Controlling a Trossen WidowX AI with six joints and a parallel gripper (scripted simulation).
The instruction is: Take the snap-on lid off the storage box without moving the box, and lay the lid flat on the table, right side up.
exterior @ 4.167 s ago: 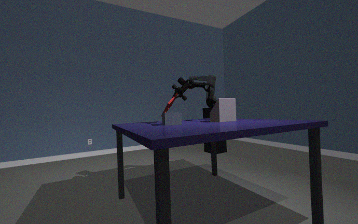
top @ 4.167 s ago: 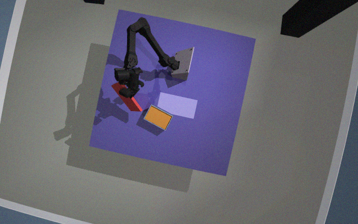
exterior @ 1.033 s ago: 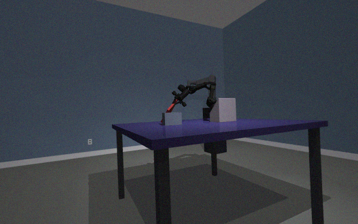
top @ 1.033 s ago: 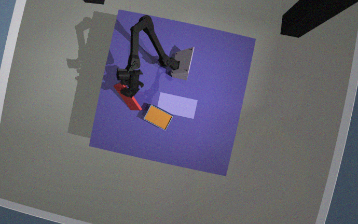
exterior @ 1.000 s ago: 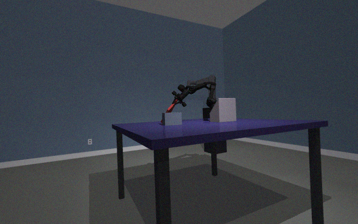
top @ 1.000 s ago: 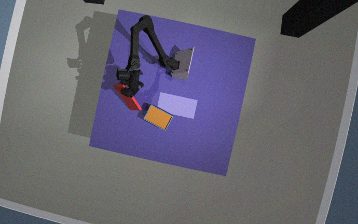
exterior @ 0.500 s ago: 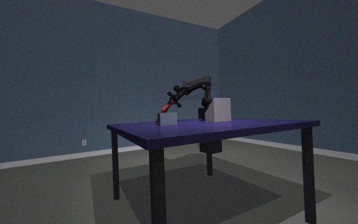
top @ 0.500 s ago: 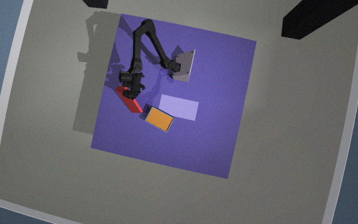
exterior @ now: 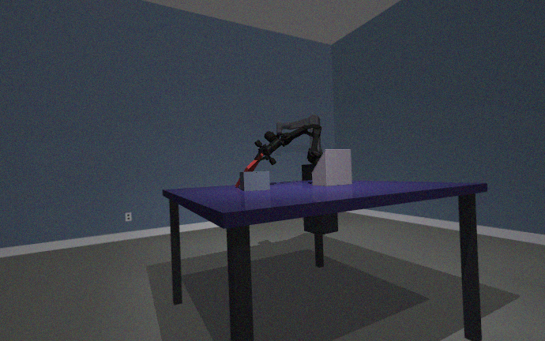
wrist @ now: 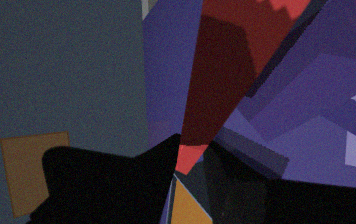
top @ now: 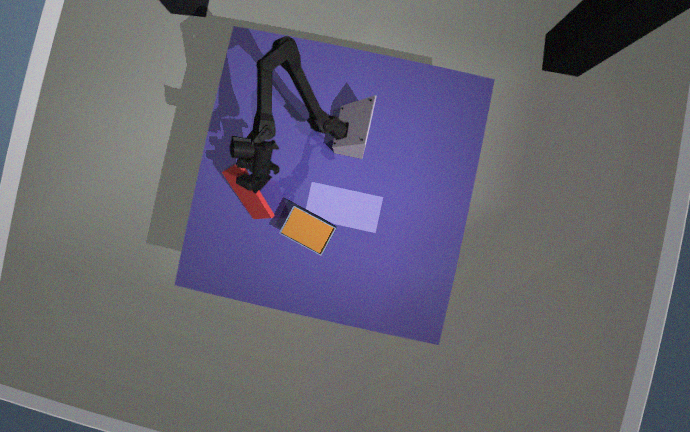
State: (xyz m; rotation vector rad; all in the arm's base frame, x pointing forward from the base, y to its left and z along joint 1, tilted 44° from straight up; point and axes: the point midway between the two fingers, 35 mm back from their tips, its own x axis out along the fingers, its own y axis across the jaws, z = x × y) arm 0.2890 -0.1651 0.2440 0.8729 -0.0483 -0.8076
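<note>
Now: the red lid 6 cm to the right of my gripper tip, 5 cm below it and 1 cm ahead of it. Round my gripper tip: grey storage box (21 cm to the left, 13 cm ahead, 12 cm below).
</note>
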